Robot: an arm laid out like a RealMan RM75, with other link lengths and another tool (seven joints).
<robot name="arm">
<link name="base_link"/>
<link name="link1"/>
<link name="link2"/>
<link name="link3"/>
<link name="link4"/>
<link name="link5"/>
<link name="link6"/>
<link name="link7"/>
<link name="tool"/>
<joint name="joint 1" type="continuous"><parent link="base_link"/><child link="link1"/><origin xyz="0 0 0.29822" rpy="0 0 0"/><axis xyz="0 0 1"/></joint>
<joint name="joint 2" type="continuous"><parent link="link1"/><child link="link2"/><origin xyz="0 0 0" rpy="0 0 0"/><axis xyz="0 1 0"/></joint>
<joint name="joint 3" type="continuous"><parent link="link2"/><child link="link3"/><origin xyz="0 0 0.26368" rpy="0 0 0"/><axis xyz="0 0 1"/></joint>
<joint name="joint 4" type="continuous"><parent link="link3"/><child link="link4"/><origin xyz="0 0 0" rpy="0 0 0"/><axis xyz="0 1 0"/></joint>
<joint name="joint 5" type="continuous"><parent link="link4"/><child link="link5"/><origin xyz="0 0 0.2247" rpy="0 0 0"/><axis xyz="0 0 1"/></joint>
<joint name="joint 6" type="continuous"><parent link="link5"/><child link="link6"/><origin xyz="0 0 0" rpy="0 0 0"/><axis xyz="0 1 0"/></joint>
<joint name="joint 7" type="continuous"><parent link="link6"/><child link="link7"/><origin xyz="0 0 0.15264" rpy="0 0 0"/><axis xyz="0 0 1"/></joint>
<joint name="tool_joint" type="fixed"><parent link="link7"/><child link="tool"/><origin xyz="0.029 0.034 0.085" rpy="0.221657 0 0.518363"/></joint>
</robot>
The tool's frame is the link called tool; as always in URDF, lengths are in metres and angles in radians. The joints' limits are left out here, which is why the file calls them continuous.
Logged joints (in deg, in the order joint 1, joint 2, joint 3, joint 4, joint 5, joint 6, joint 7), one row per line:
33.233, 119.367, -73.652, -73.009, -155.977, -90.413, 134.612
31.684, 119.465, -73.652, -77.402, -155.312, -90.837, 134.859
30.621, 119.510, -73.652, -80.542, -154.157, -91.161, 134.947
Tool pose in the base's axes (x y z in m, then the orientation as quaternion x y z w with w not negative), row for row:
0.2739, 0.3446, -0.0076, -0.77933, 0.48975, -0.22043, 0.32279
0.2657, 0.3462, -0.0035, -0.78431, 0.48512, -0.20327, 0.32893
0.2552, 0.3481, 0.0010, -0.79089, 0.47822, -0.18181, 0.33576
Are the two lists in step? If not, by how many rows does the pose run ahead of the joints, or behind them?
The pose runs 1 row ahead of the joints: the pose in row i belongs to the joints in row i + 1.
